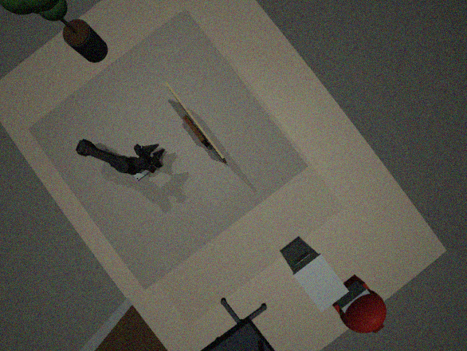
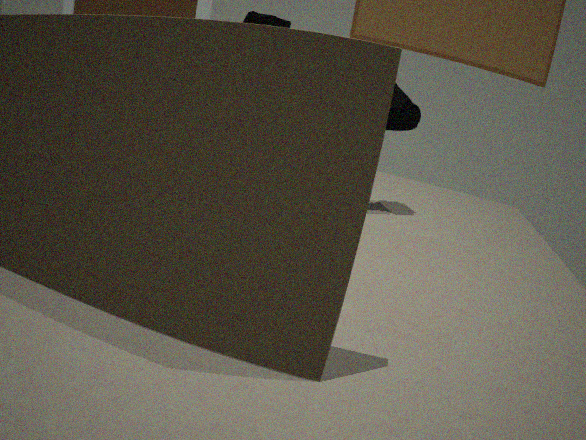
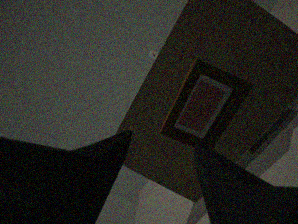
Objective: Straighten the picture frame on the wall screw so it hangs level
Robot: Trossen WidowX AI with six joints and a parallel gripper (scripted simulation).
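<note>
Right now my gripper tip is 200 mm short of the picture frame, 90 mm above it and 50 mm to the left of it. The rest, counted from my gripper tip: wall panel (210 mm ahead, 100 mm below, 40 mm to the right).
</note>
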